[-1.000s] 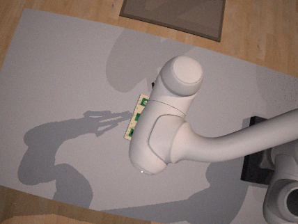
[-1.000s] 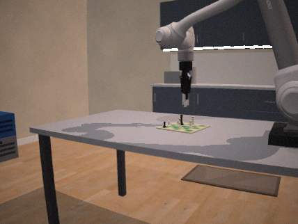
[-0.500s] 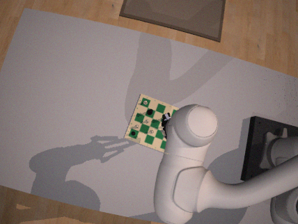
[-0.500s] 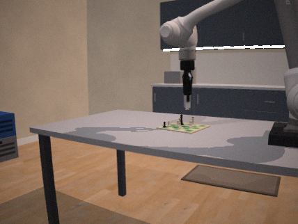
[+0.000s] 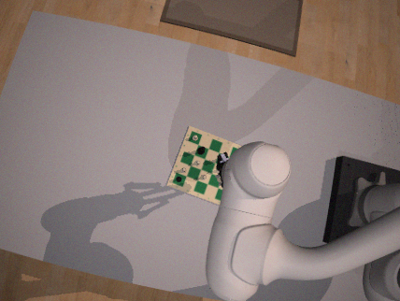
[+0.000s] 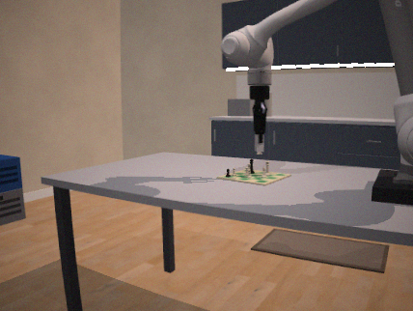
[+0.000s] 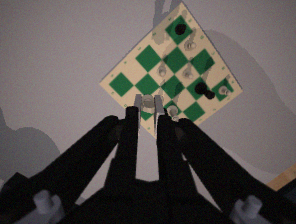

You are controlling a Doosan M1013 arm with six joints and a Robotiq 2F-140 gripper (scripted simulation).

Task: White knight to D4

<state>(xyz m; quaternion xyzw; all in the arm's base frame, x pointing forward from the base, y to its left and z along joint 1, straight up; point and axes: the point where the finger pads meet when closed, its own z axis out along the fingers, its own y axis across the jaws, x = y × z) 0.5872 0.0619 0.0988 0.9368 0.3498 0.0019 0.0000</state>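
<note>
The green-and-cream chessboard is 14 cm below my hand, 4 cm to the right of it and 4 cm ahead of it. Also, from my hand: black pawn 12 cm below, 12 cm ahead, 3 cm to the left; then tall black piece 11 cm below, 8 cm to the right, 8 cm ahead; then white knight 3 cm below.
</note>
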